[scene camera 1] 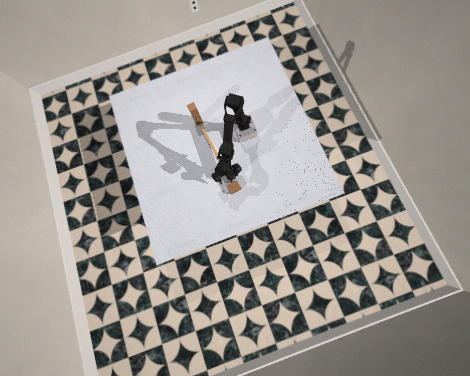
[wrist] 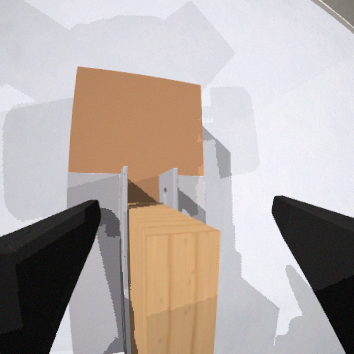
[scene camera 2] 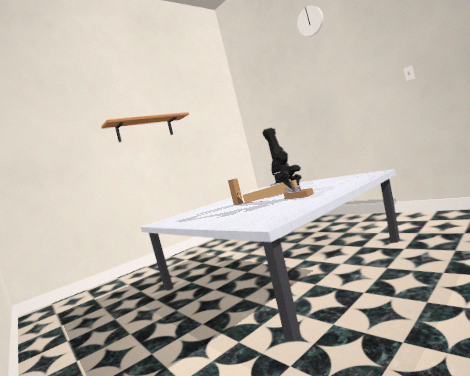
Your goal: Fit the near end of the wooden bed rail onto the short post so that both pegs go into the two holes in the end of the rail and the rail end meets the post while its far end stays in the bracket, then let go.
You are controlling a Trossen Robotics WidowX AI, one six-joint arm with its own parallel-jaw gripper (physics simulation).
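Places are measured from the arm's base along level axes (x ahead, y left, z up), in metres.
Where they show: gripper, fingertip midpoint: (scene camera 1: 227, 181) (wrist: 187, 206) (scene camera 2: 295, 188); arm's base, origin of the base link: (scene camera 1: 243, 125) (scene camera 2: 280, 181).
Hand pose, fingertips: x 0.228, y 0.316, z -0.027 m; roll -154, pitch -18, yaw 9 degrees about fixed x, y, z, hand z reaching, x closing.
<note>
Things, the pixels of their top centre, and the offset from my fingertips. "pt": a spot on its surface instead. Level surfaces: height alone.
- short post, surface spot: (scene camera 1: 192, 107) pt dx +0.048, dy -0.496, dz +0.127 m
- bracket, middle of its top: (wrist: 152, 284) dx -0.016, dy -0.034, dz +0.012 m
- orange-brown block, middle of its top: (wrist: 140, 207) (scene camera 2: 297, 190) (scene camera 1: 230, 180) dx -0.020, dy -0.004, dz -0.017 m
- white table, its level: dz -0.053 m
The wooden bed rail (scene camera 1: 210, 142) (scene camera 2: 267, 192) (wrist: 180, 280) stands on edge, running from beside the short post to the bracket. The short post (scene camera 1: 192, 107) (scene camera 2: 233, 190) is upright. The rail's near end is close to the post's foot; peg engagement is too small to tell. The bracket (wrist: 124, 235) has thin grey plates beside an orange-brown block (scene camera 1: 234, 187) (scene camera 2: 299, 193) (wrist: 137, 122); the rail's far end lies between the plates. My gripper (scene camera 1: 227, 176) (scene camera 2: 295, 185) (wrist: 187, 206) is open near the bracket end, with the rail below and between its spread fingers in the wrist view.
The white table (scene camera 1: 175, 235) (scene camera 2: 210, 228) carries these parts. The arm's grey base (scene camera 1: 246, 133) is to the right of the rail in scene camera 1, and the black arm reaches over the table. A wall shelf (scene camera 2: 145, 120) and a clock (scene camera 2: 310, 21) are away from the table.
</note>
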